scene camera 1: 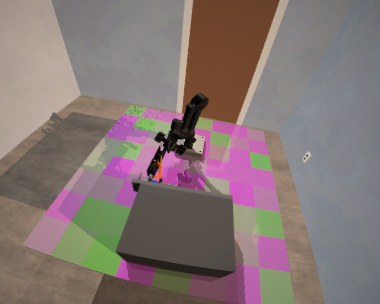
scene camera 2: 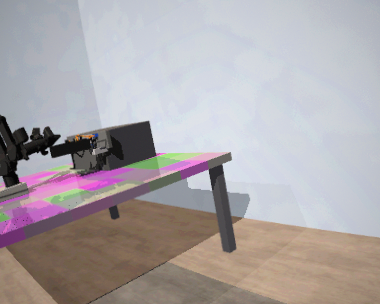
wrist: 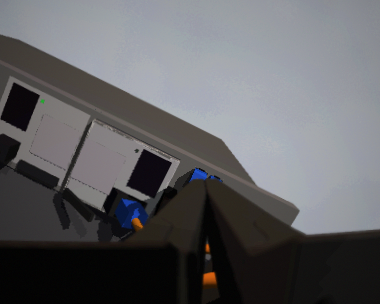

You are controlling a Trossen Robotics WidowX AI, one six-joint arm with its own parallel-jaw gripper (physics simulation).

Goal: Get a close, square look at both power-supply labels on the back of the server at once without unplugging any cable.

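Pixels of known places: gripper, fingertip midpoint: [scene camera 1: 168, 152] [scene camera 2: 60, 135] [wrist: 204, 191]; arm's base at its link origin: [scene camera 1: 187, 145] [scene camera 2: 12, 185].
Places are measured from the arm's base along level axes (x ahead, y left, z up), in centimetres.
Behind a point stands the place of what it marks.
Observation:
The grey server [scene camera 1: 180, 230] {x 65.1, y 8.6, z 15.9 cm} [scene camera 2: 132, 145] {x 63.7, y -13.6, z 4.7 cm} [wrist: 125, 105] {x 58.4, y 3.1, z 15.8 cm} stands on the table. In the wrist view its back runs down to the right, tilted. The left power-supply label [wrist: 54, 141] {x 45.1, y 5.1, z 11.5 cm} and the right power-supply label [wrist: 98, 166] {x 44.4, y 0.2, z 11.5 cm} are pale blank-looking rectangles, both in the left half, slanted and seen at an angle; no text is legible. Dark cables or straps lie along their lower side. My gripper [scene camera 1: 165, 145] [scene camera 2: 59, 136] {x 27.6, y -6.9, z 18.4 cm} [wrist: 204, 191] {x 27.6, y -6.9, z 18.4 cm} is shut and empty, in front of the server's back, its fingers covering the lower middle of the wrist view.
A black hinged arm [scene camera 1: 155, 161] {x 32.9, y -12.7, z 14.9 cm} [scene camera 2: 70, 148] {x 28.4, y -15.0, z 11.4 cm} sticks out from the server's back, close to my gripper. Orange cables [scene camera 1: 160, 167] {x 33.7, y -9.7, z 11.8 cm} [scene camera 2: 85, 136] {x 40.3, y -8.2, z 15.0 cm} [wrist: 209, 279] {x 31.1, y -9.8, z 13.4 cm} run beside it. Blue plugs [wrist: 131, 212] {x 42.6, y -4.4, z 9.8 cm} sit right of and below the labels. My base [scene camera 1: 197, 150] {x 2.5, y 7.6, z -0.3 cm} stands on the chequered table [scene camera 1: 270, 220] {x 41.7, y 58.5, z -4.8 cm}.

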